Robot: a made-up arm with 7 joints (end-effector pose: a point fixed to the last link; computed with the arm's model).
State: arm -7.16 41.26 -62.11 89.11 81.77 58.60 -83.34
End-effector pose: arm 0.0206 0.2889 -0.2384 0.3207 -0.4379 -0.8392 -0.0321
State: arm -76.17 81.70 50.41 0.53 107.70 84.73 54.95
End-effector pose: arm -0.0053 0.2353 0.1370 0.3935 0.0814 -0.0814 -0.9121
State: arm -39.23 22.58 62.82 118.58 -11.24 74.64 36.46
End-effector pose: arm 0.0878 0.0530 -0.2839 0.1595 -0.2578 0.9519 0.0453
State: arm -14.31 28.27 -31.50 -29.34 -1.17 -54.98 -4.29
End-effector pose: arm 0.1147 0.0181 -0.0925 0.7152 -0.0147 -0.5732 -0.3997
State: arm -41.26 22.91 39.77 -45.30 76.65 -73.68 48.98
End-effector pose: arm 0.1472 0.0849 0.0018 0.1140 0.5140 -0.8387 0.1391
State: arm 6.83 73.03 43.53 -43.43 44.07 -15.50 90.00
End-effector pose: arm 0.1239 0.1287 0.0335 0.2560 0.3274 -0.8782 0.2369
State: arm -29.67 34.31 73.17 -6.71 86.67 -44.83 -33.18
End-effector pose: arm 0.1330 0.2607 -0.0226 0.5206 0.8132 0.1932 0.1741
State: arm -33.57 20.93 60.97 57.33 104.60 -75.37 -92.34
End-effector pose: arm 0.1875 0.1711 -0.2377 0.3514 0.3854 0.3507 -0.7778
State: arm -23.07 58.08 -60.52 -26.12 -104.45 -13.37 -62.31
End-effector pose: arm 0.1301 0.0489 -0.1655 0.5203 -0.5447 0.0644 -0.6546
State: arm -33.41 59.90 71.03 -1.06 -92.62 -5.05 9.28
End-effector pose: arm 0.0793 0.2923 0.0868 0.6550 -0.3461 -0.6635 0.1042
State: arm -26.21 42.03 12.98 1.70 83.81 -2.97 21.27
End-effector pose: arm 0.2309 0.1841 -0.0751 0.4353 0.8469 -0.2155 0.2164
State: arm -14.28 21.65 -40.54 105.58 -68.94 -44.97 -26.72
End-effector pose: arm 0.0144 0.2199 -0.2999 0.8997 0.0880 0.4135 0.1085
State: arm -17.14 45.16 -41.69 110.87 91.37 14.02 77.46
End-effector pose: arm -0.0013 0.3316 -0.2070 0.1271 0.9054 0.0276 -0.4042
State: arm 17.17 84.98 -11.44 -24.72 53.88 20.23 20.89
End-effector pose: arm 0.1298 0.1796 -0.1099 0.4309 0.8815 -0.1305 -0.1426
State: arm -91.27 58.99 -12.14 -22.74 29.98 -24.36 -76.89
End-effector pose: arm 0.1524 0.0343 0.1509 0.2415 0.9271 -0.2375 -0.1604
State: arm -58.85 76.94 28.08 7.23 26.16 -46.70 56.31
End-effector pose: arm 0.1543 0.1882 0.1501 0.2852 0.3508 -0.8325 0.3202
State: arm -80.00 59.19 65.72 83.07 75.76 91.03 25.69
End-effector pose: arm 0.1968 0.2905 -0.0557 0.3821 0.0959 0.7114 0.5820
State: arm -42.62 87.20 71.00 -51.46 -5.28 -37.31 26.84
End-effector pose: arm -0.0033 0.0799 0.1014 0.0121 -0.3999 0.9158 -0.0345
